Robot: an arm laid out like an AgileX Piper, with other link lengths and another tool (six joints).
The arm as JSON. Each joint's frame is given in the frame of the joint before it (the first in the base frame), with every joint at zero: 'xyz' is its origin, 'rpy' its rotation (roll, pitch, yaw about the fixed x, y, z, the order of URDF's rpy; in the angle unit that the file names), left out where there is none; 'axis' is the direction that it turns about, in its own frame. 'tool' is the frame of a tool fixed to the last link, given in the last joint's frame.
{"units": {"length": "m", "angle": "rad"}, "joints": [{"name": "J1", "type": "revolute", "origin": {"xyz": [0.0, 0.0, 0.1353], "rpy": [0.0, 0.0, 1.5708]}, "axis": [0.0, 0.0, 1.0]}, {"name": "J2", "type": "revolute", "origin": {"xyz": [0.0, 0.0, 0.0], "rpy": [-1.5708, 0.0, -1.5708]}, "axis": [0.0, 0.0, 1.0]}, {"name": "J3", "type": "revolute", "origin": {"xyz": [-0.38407, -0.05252, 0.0]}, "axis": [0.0, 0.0, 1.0]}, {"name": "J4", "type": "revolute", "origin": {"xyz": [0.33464, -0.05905, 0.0], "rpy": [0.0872, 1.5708, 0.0]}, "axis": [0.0, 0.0, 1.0]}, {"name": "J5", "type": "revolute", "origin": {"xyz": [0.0, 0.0, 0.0], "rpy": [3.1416, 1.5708, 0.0]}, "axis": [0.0, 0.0, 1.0]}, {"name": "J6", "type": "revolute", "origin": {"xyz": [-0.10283, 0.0, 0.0], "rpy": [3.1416, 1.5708, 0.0]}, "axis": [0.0, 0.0, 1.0]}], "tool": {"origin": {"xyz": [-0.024, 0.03, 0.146], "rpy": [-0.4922, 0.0, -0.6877]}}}
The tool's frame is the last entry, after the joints.
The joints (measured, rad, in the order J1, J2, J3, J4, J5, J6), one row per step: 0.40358, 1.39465, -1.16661, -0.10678, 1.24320, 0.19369; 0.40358, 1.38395, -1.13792, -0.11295, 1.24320, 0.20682; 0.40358, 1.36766, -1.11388, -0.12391, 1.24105, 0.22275; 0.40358, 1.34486, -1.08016, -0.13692, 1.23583, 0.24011; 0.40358, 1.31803, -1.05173, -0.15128, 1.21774, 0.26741; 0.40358, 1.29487, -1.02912, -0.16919, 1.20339, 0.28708; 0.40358, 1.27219, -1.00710, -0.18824, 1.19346, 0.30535; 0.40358, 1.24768, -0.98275, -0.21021, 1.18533, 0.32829; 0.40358, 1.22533, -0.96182, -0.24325, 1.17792, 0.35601; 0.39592, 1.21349, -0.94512, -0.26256, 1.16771, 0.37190; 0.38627, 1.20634, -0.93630, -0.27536, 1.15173, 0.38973
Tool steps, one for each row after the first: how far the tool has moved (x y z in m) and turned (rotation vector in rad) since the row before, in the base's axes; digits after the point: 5 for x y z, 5 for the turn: -0.00751, -0.00449, -0.00662, -0.00999, 0.01381, -0.01193; -0.00596, -0.00502, -0.00307, -0.00898, 0.00033, -0.01358; -0.00818, -0.00645, -0.00443, -0.01053, -0.00057, -0.01410; -0.00398, -0.00461, -0.00122, -0.00054, -0.02197, -0.02156; -0.00274, -0.00522, -0.00046, -0.00560, -0.02159, -0.01368; -0.00342, -0.00586, -0.00058, -0.00838, -0.01821, -0.01255; -0.00419, -0.00683, -0.00097, -0.01044, -0.01788, -0.01658; -0.00205, -0.00865, -0.00019, -0.01851, -0.02357, -0.01900; -0.00027, -0.00691, -0.00191, -0.01044, -0.01385, -0.01676; 0.00296, -0.00428, -0.00026, -0.00019, -0.01964, -0.01994
